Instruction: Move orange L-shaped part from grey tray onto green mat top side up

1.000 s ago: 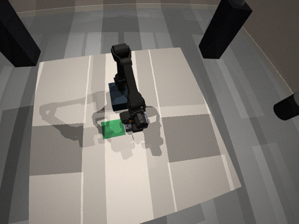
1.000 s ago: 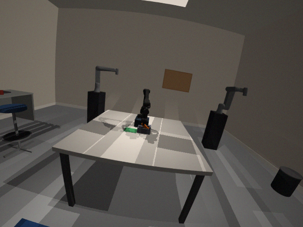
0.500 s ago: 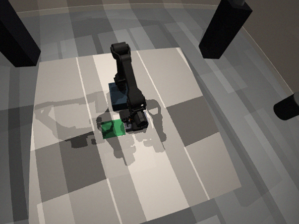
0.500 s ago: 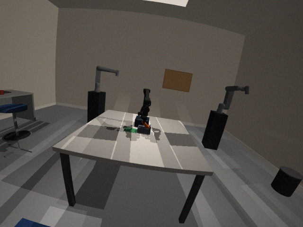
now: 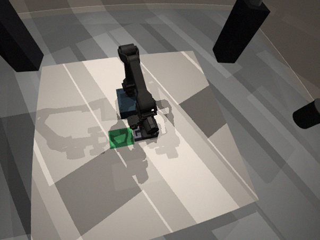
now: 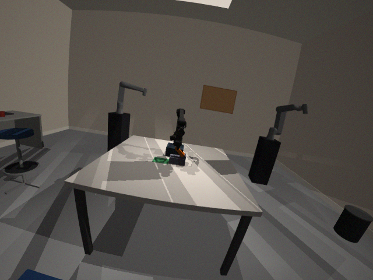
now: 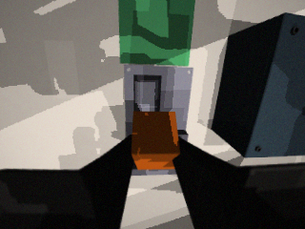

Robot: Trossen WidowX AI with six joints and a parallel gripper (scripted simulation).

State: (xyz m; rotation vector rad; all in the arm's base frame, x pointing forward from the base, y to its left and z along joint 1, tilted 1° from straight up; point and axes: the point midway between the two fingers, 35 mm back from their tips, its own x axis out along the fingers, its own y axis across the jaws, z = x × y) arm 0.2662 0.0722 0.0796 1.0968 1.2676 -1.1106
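The green mat lies 1 cm ahead of my gripper tip, 14 cm to the right of it and 16 cm below it. Also, from my gripper tip: orange L-shaped part 2 cm behind, 3 cm to the left, 3 cm below.
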